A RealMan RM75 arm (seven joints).
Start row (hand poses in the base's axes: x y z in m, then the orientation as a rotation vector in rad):
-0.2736, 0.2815, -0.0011, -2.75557, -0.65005, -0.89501
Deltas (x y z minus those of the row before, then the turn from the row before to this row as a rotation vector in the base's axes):
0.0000, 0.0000, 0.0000, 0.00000, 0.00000, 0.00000
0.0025, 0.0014, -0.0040, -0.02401, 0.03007, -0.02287
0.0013, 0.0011, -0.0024, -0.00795, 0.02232, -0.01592
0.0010, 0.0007, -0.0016, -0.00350, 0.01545, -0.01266
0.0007, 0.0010, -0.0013, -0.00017, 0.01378, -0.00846
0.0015, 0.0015, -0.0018, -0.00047, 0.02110, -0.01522
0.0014, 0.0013, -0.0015, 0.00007, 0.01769, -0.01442
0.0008, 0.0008, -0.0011, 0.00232, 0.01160, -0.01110
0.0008, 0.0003, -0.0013, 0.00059, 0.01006, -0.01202
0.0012, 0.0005, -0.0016, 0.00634, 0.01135, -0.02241
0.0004, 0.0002, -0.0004, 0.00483, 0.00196, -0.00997
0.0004, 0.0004, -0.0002, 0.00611, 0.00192, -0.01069
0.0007, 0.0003, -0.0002, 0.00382, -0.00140, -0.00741
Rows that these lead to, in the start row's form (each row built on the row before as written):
-0.2736, 0.2815, -0.0011, -2.75557, -0.65005, -0.89501
-0.2711, 0.2829, -0.0051, -2.79746, -0.62946, -0.85417
-0.2698, 0.2840, -0.0075, -2.81872, -0.60934, -0.82393
-0.2688, 0.2847, -0.0091, -2.83224, -0.59190, -0.80327
-0.2681, 0.2857, -0.0104, -2.83996, -0.57848, -0.78449
-0.2666, 0.2872, -0.0122, -2.85276, -0.55486, -0.75600
-0.2652, 0.2885, -0.0137, -2.86351, -0.53243, -0.73231
-0.2644, 0.2893, -0.0148, -2.86904, -0.51422, -0.71712
-0.2636, 0.2896, -0.0161, -2.87609, -0.49578, -0.70421
-0.2624, 0.2901, -0.0177, -2.88243, -0.45972, -0.69120
-0.2620, 0.2903, -0.0181, -2.88257, -0.44312, -0.69000
-0.2616, 0.2907, -0.0183, -2.88171, -0.42492, -0.68898
-0.2609, 0.2910, -0.0185, -2.88084, -0.41286, -0.69226

